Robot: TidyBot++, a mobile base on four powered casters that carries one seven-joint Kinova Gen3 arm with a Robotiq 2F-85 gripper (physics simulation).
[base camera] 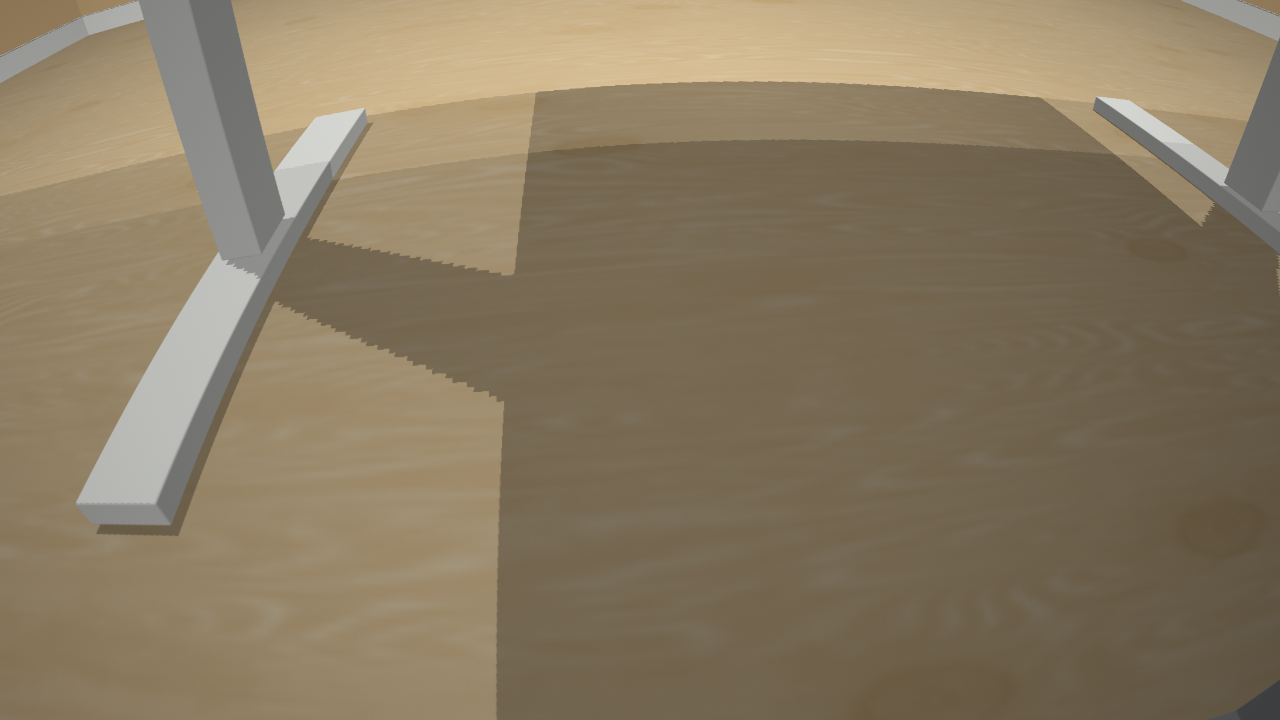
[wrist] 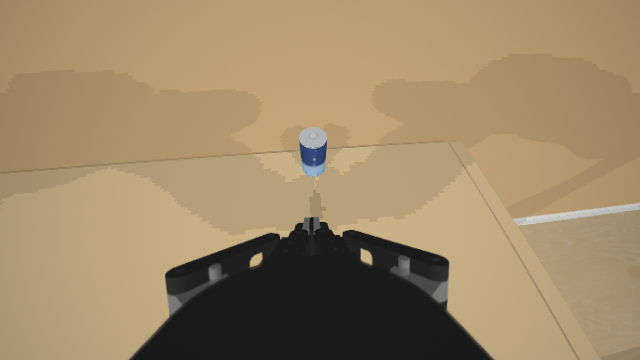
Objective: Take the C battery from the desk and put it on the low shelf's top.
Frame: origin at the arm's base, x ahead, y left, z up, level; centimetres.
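Seen in the pictures: gripper, between the fingertips: [wrist: 311, 227].
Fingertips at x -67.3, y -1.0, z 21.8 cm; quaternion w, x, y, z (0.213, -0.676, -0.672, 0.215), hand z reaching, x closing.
A point is followed by its place in that frame.
The C battery [wrist: 313, 152] {y -0.6, x -73.1, z 25.5 cm}, with a grey-white end, a dark blue middle and a light blue lower part, shows upright in the wrist view, a little beyond my fingertips and apart from them. It shows against the far edge of the low shelf's pale tan top [wrist: 100, 260] {y -19.7, x -65.2, z 21.3 cm}; I cannot tell for sure whether its base touches that top. My gripper [wrist: 311, 227] {y -1.0, x -67.3, z 21.8 cm} is shut and empty, above the shelf top, with its fingertips together. The battery, the shelf and the gripper do not show in the base view.
A tan wall [wrist: 320, 50] {y 0.2, x -78.5, z 31.6 cm} rises behind the shelf. The shelf's right edge [wrist: 520, 250] {y 18.3, x -64.2, z 21.3 cm} borders the wooden floor [wrist: 600, 280] {y 115.2, x -57.4, z -39.6 cm}, with a white skirting strip [wrist: 575, 215] {y 116.3, x -83.1, z -33.3 cm} along the wall. In the base view, a grey post [base camera: 210, 134] {y 37.7, x 66.0, z -23.6 cm} stands on a long white foot [base camera: 179, 385], with another foot [base camera: 1163, 138] at right.
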